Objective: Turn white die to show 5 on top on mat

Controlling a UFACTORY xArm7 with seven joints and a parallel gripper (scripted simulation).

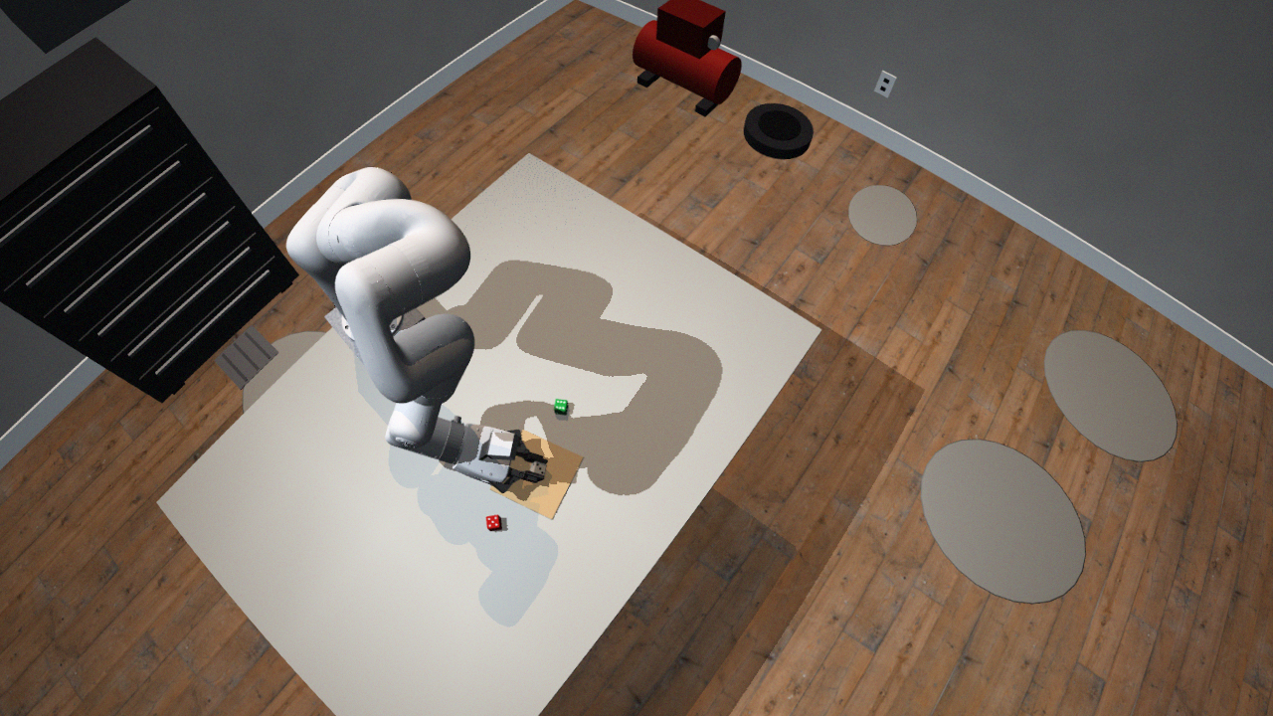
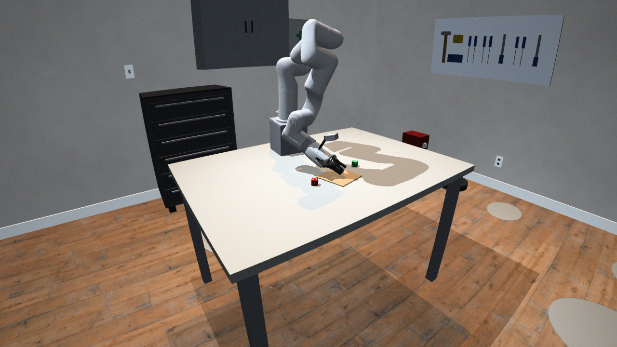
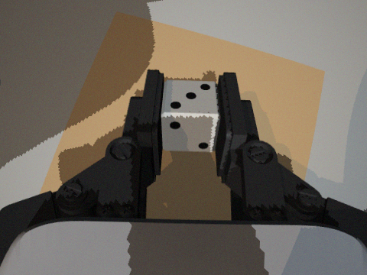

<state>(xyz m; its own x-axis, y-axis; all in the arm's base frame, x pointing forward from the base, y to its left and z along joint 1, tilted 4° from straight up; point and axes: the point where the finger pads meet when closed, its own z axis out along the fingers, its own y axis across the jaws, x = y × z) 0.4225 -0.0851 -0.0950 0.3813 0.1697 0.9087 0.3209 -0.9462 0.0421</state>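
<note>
My gripper is now 10 mm short of the white die and 10 mm above it. From my hand the other things lie so: green die 30 mm behind, 140 mm to the left, 30 mm below; then red die 20 mm behind, 130 mm to the right, 30 mm below; then tan mat 40 mm below.
</note>
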